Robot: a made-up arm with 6 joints. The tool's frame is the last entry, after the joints.
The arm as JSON. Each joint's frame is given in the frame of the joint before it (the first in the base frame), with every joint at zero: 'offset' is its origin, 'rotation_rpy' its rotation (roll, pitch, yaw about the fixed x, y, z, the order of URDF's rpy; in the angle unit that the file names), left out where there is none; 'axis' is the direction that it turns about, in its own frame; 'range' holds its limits. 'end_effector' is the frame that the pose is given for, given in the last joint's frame.
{
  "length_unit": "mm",
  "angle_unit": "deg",
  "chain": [
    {
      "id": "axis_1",
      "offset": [
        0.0,
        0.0,
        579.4
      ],
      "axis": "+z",
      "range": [
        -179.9,
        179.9
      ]
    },
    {
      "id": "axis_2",
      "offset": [
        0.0,
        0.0,
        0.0
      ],
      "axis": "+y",
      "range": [
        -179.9,
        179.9
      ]
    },
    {
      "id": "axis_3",
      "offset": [
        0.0,
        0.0,
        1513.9
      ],
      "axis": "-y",
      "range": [
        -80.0,
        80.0
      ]
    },
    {
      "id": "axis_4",
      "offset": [
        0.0,
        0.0,
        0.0
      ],
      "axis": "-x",
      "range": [
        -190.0,
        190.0
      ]
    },
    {
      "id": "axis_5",
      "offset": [
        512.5,
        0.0,
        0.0
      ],
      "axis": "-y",
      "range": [
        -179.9,
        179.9
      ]
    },
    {
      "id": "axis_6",
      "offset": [
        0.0,
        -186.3,
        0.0
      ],
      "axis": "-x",
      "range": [
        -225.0,
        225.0
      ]
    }
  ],
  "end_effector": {
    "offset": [
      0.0,
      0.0,
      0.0
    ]
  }
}
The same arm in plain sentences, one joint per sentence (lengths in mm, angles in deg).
The arm has six revolute joints in a row. What follows holds with every joint at zero, and every direction is one of the base frame's. The first joint lies 579.4 mm along +z from the base frame's origin and turns about +z, from -179.9 to 179.9 deg. The second joint lies at the same point as the first joint and turns about +y, from -179.9 to 179.9 deg. The third joint lies 1513.9 mm along +z from the second joint and turns about -y, from -80 to 80 deg. The fourth joint lies at the same point as the third joint and turns about -x, from -190 to 190 deg. The fifth joint lies 512.5 mm along +x from the fourth joint and turns about -y, from -179.9 to 179.9 deg. The sixth joint lies 186.3 mm along -y from the fifth joint and turns about -x, from -225 to 225 deg. The tool frame, which is the frame that the pose is given for, lies at the same point as the sixth joint; its axes are parallel to the base frame's.
